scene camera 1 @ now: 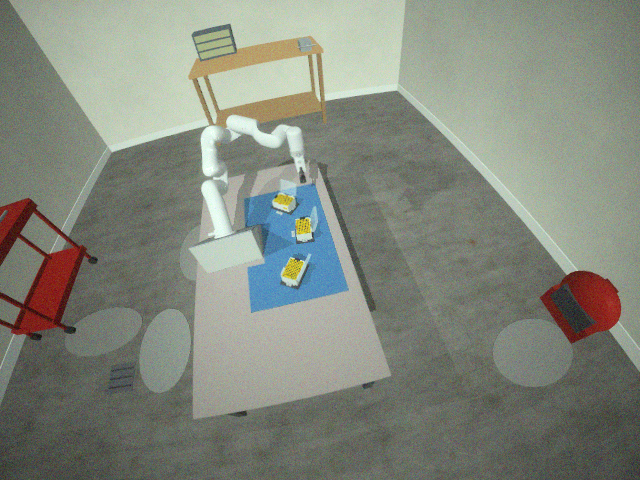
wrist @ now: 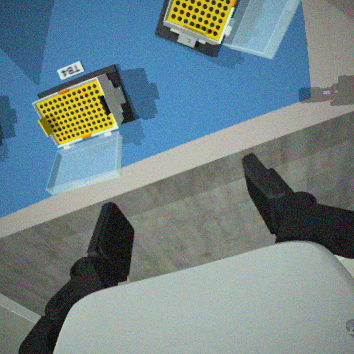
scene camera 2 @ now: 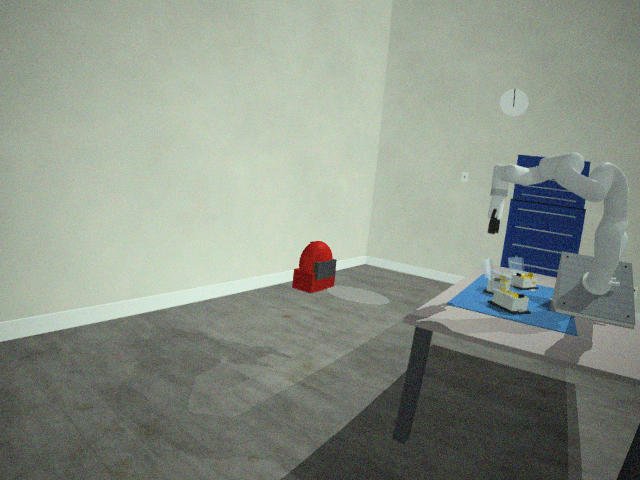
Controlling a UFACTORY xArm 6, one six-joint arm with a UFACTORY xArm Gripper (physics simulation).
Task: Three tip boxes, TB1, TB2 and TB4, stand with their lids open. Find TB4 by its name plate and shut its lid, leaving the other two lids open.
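Places are measured from the arm's base along level axes (x ahead, y left, z up), in millimetres.
Where they show: gripper, between the fingertips: (scene camera 1: 302,177) (wrist: 181,195) (scene camera 2: 493,233); arm's base, origin of its link: (scene camera 1: 225,235) (scene camera 2: 596,283).
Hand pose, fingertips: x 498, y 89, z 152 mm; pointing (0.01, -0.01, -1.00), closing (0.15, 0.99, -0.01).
Observation:
Each offset is from my fingertips to the top centre of the thing. "spot": to the spot under its first point. Level surfaces: height alone.
TB4 @[70 mm back, 141 mm right, 210 mm down] (wrist: 77,112) (scene camera 1: 303,227) (scene camera 2: 498,285) is the middle box, with yellow racks. Its plate @[spot: 134 mm back, 124 mm right, 282 mm down] (wrist: 70,70) reads TB4. Its clear lid @[6 mm back, 157 mm right, 131 mm down] (wrist: 87,162) (scene camera 1: 314,219) (scene camera 2: 486,268) stands open toward the table's long edge. TB2 @[119 mm back, 124 mm left, 210 mm down] (wrist: 200,17) (scene camera 1: 284,202) is partly in the wrist view, lid @[spot: 50 mm back, 157 mm left, 181 mm down] (wrist: 262,22) open; its plate does not show there. The third box, TB1 @[215 mm back, 387 mm right, 218 mm down] (scene camera 1: 294,271) (scene camera 2: 524,280), has its lid @[spot: 133 mm back, 443 mm right, 143 mm down] (scene camera 1: 307,262) open. My gripper (wrist: 181,195) (scene camera 1: 302,178) (scene camera 2: 493,227) is open and empty, high above the boxes; in the wrist view its fingertips appear below and right of TB4's lid.
The boxes stand on a blue mat @[284 mm down] (scene camera 1: 268,299) (wrist: 200,110) on a pale table @[287 mm down] (scene camera 1: 289,351). The arm's base stands on a grey slanted block (scene camera 1: 227,255) (scene camera 2: 589,304) beside the mat. TB2 lies between TB4 and the table's far end in scene camera 1.

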